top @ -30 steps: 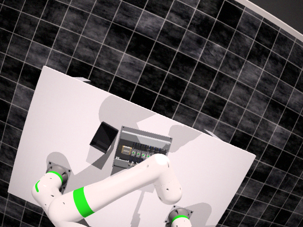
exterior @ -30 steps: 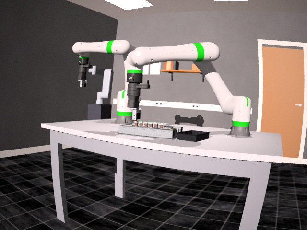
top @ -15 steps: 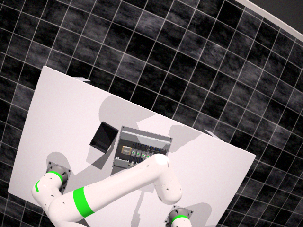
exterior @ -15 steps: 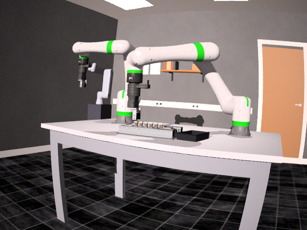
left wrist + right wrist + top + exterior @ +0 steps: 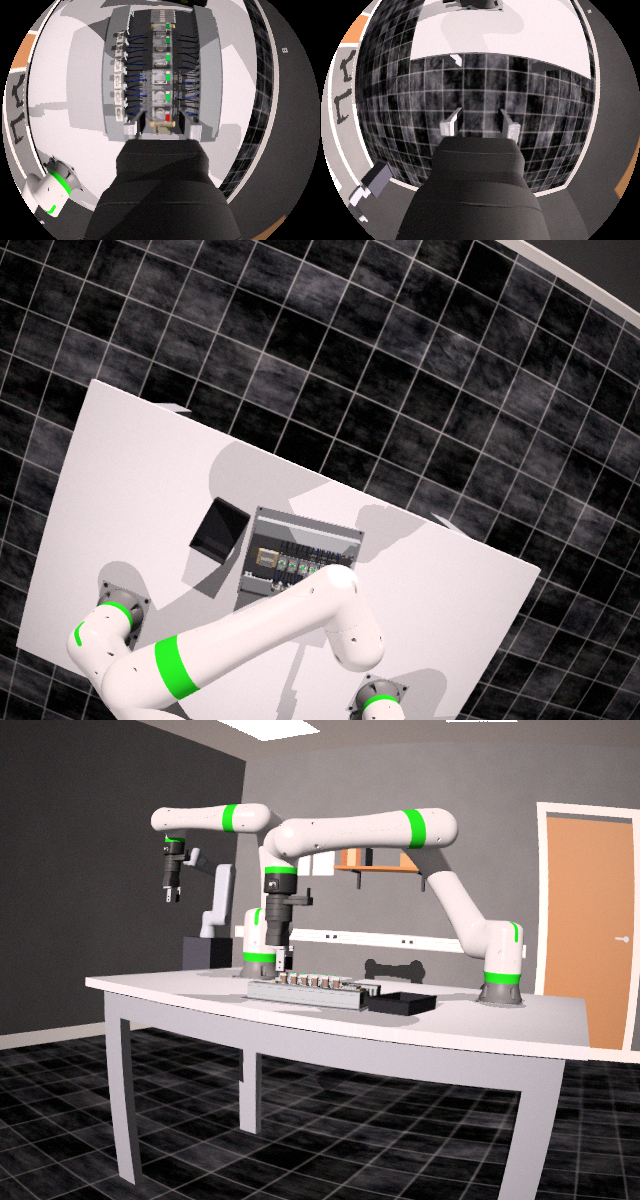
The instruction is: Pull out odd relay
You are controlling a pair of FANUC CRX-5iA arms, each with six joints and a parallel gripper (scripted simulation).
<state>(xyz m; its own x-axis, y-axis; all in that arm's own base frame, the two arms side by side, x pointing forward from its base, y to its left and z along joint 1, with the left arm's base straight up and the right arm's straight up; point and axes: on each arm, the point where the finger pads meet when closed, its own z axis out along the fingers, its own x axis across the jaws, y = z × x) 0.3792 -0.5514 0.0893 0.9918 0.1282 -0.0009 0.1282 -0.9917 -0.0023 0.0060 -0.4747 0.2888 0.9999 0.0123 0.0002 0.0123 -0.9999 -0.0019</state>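
My left gripper is now 40 mm above the red-button relay. Also, from my left hand: black parts tray: 340 mm to the left, 70 mm below; grey relay panel: 90 mm to the left, 70 mm below, 10 mm behind.
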